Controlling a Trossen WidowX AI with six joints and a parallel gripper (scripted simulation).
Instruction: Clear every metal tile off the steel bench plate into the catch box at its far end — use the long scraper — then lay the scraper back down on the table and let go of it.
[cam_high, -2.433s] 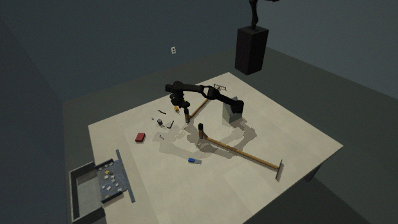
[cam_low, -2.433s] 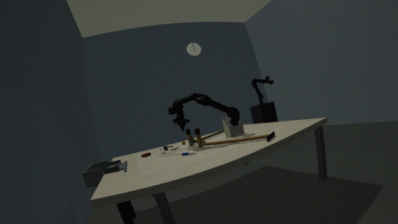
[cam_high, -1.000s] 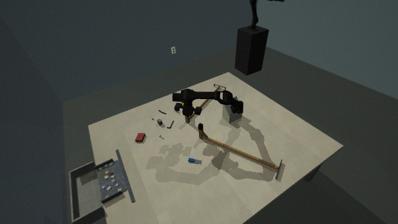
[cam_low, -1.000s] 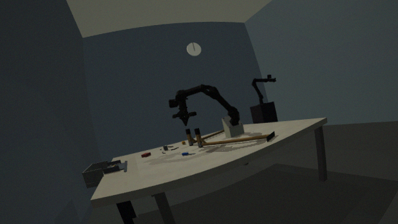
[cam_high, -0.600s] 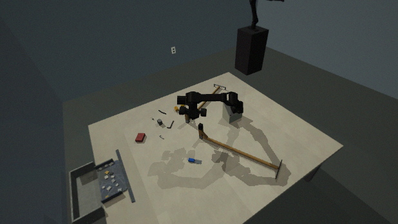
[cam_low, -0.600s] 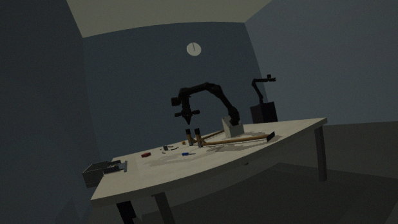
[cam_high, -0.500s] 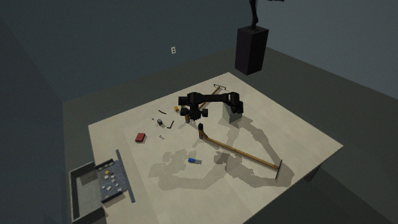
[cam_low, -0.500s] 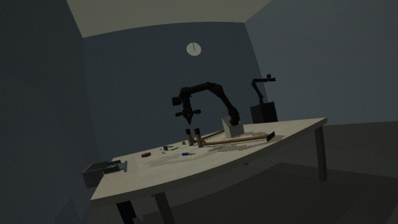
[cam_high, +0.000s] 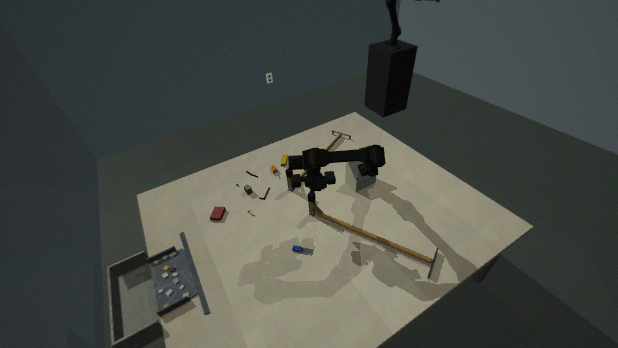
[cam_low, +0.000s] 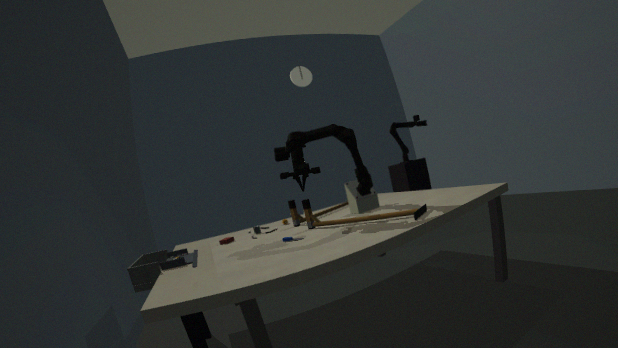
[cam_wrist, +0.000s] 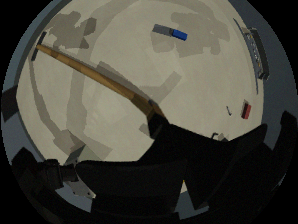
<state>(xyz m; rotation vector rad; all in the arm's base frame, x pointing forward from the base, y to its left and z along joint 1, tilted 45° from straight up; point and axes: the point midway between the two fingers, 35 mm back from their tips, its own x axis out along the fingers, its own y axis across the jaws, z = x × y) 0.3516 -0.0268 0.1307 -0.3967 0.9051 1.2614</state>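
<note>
Now: the long scraper 210 mm to the left of my gripper tip, 150 mm behind it and 130 mm below it. Round my gripper tip: black hex key: 280 mm to the right, 190 mm below, 150 mm ahead; then grey piece: 360 mm to the right, 200 mm ahead, 170 mm below; then blue piece: 180 mm below, 140 mm ahead, 130 mm to the left.
</note>
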